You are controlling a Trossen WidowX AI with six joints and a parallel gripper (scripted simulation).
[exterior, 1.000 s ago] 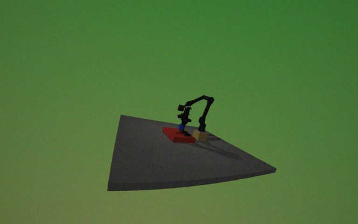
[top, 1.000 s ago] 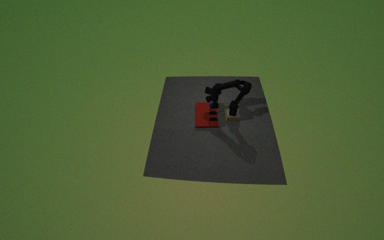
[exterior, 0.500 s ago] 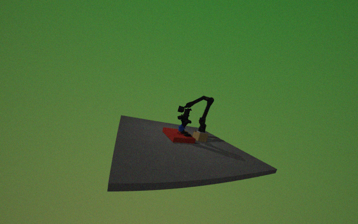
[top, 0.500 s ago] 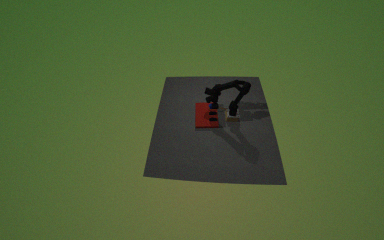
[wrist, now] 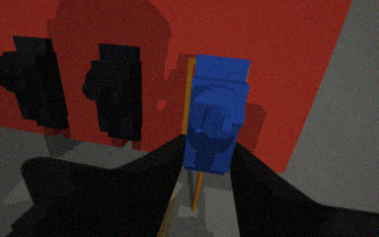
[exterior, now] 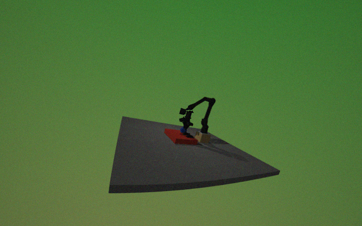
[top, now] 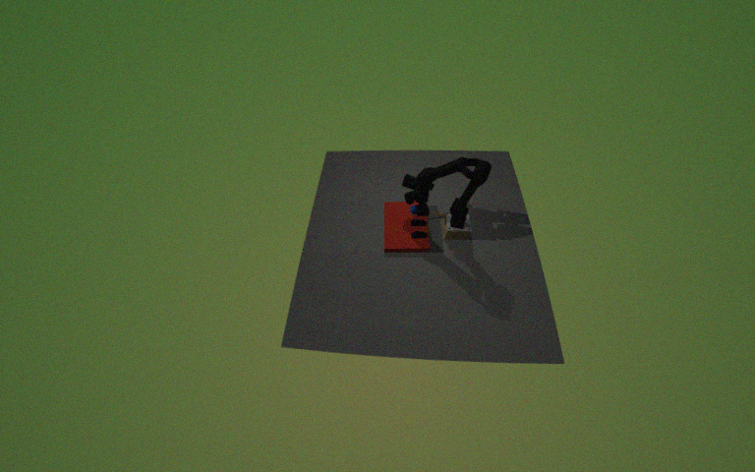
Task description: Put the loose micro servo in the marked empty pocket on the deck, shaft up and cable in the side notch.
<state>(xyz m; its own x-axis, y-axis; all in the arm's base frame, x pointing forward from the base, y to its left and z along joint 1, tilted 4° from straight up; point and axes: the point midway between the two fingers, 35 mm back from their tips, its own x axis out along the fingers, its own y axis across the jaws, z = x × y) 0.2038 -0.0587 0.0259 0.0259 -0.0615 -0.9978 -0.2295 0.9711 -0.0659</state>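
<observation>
Right now the red deck is 100 mm to the left of my gripper tip, 100 mm ahead of it and 60 mm below it.
</observation>
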